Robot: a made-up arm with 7 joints.
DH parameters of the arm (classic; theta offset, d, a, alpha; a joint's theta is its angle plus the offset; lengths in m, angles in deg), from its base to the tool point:
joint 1: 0 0.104 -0.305 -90
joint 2: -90 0.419 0.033 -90
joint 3: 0 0.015 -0.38 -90
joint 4: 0 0.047 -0.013 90
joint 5: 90 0.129 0.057 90
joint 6: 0 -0.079 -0.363 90
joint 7: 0 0.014 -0.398 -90
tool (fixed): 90 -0.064 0 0
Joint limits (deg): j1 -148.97..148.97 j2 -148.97..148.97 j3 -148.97..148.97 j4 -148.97..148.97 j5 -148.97..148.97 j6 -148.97..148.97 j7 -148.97..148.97
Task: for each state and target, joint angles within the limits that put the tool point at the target. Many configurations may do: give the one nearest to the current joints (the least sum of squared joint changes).
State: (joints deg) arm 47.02 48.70 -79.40 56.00 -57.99 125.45 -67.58
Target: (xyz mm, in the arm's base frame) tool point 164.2 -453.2 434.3
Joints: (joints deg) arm 59.69 66.96 -102.85 82.70 -59.31 99.94 -65.20
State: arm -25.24 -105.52 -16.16 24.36 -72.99 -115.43 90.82
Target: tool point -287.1 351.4 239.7
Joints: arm -57.95 -105.63 -14.19 33.61 -96.20 -122.10 103.52
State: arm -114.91 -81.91 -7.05 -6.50 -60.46 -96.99 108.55
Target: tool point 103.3 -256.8 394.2
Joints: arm -97.97 -95.19 12.71 0.12 -61.65 -96.49 122.65
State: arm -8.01 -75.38 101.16 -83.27 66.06 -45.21 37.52
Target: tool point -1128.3 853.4 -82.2
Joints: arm -1.05 -98.60 116.58 -96.13 47.60 -29.51 60.55
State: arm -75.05 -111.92 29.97 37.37 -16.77 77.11 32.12
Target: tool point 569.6 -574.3 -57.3
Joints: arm -83.63 -100.22 17.98 28.87 -21.93 87.56 28.45
